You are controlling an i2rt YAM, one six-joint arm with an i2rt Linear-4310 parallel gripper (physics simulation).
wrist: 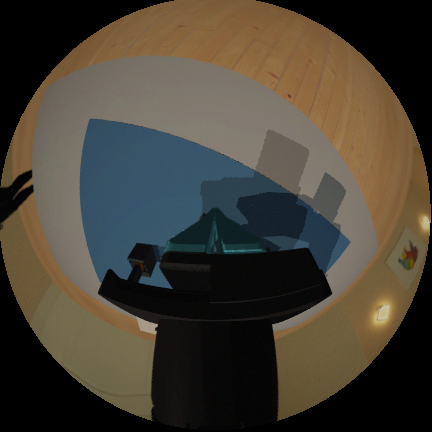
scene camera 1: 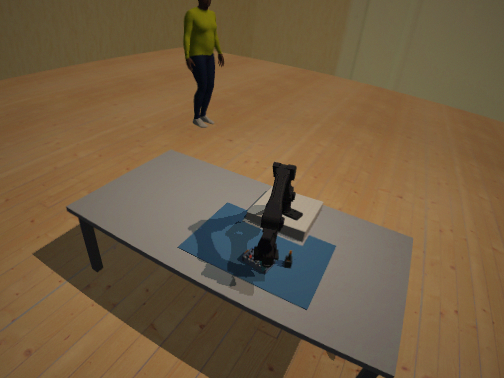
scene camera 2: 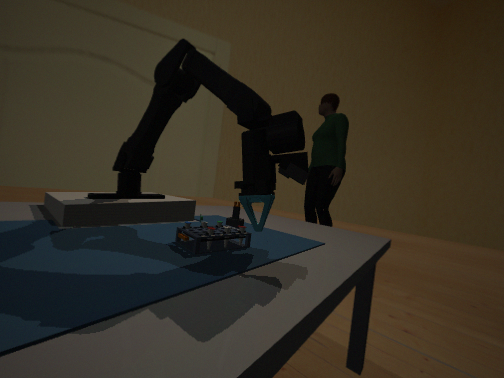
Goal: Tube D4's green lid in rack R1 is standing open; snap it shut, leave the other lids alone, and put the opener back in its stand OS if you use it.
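Pixels of known places: gripper, between the fingertips: (wrist: 214,212) (scene camera 1: 262,271) (scene camera 2: 258,231); arm's base, origin of its link: (scene camera 1: 284,210) (scene camera 2: 128,197).
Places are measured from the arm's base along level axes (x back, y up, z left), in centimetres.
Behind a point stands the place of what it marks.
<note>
Rack R1 (scene camera 1: 246,256) @[y -3.1, x -38.7, z 4.7 cm] (scene camera 2: 196,246) @[y -3.9, x -40.4, z 3.7 cm] stands on the mat, with red, white, blue and green lids on its tubes. One small green lid (scene camera 2: 201,218) @[y -0.4, x -33.1, z 7.9 cm] stands upright at the rack's back left; the tube labels are unreadable here. My gripper (scene camera 2: 258,230) @[y -1.3, x -42.4, z 16.2 cm] (wrist: 214,212) @[y -1.3, x -42.4, z 16.2 cm] is shut and empty, its teal fingertips pointing down, above and beside the rack's right end in scene camera 2. The fingers and gripper body hide nearly all of the rack in the wrist view. The black opener (scene camera 1: 290,254) @[y 2.1, x -28.5, z 21.2 cm] (scene camera 2: 236,209) @[y 1.2, x -28.3, z 20.5 cm] with an orange tip stands upright in its stand OS (scene camera 1: 288,263) @[y -2.4, x -29.7, z 21.8 cm] (scene camera 2: 234,221) @[y -1.9, x -29.1, z 19.7 cm] (wrist: 142,254) @[y -2.7, x -30.2, z 21.0 cm].
The blue mat (scene camera 1: 310,280) @[y -5.3, x -29.1, z 33.8 cm] (scene camera 2: 295,243) @[y -5.3, x -41.3, z 30.5 cm] (wrist: 120,180) @[y -5.3, x -37.9, z 28.8 cm] lies on the grey table (scene camera 1: 370,280) @[y -5.6, x -9.9, z 55.9 cm] (wrist: 150,90) @[y -5.6, x -50.6, z 31.1 cm]. The arm's pale base block (scene camera 1: 307,212) @[y 0.6, x 7.2, z 10.5 cm] (scene camera 2: 125,212) @[y -2.6, x -12.5, z -2.7 cm] stands at the mat's back edge. A person in green (scene camera 2: 330,142) and one in yellow (scene camera 1: 201,37) stand beyond the table.
</note>
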